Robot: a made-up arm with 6 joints.
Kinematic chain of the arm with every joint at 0, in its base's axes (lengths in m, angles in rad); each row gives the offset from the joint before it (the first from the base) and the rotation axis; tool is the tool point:
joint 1: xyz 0 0 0.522 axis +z
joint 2: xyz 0 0 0 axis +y
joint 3: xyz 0 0 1.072 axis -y
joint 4: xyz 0 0 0 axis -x
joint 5: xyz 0.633 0 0 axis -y
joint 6: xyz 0 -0.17 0 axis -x
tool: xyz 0 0 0
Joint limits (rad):
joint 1: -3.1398..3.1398
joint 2: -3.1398..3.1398
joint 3: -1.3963..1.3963
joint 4: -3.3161..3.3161
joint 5: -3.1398..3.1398
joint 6: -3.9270..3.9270
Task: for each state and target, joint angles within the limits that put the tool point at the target. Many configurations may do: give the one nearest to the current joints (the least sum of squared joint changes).
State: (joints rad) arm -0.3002 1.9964 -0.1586 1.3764 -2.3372 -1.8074
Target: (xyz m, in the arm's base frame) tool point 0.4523 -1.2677 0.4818
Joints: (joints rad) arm -1.1903 1.1014 -0.0827 1.2674 -2.3372 -1.8074
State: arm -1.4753 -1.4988 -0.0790 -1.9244 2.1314 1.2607
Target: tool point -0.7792 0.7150 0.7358
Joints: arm -0.7043 -1.9894 -0.0450 -1.8106 2.1314 1.2607
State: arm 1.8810 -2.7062 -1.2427 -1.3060 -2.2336 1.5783
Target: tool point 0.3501 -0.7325 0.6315
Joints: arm 1.9454 -2.0902 -0.4582 -1.2237 -2.2336 1.5783
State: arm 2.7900 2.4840 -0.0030 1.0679 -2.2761 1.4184
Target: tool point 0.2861 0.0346 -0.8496
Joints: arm 2.9343 2.8759 0.0594 0.9938 -2.2761 1.4184
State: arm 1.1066 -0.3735 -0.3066 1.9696 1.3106 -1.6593
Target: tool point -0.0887 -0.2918 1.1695
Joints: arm 1.4409 -1.0705 -1.1163 1.8702 1.3106 -1.6593
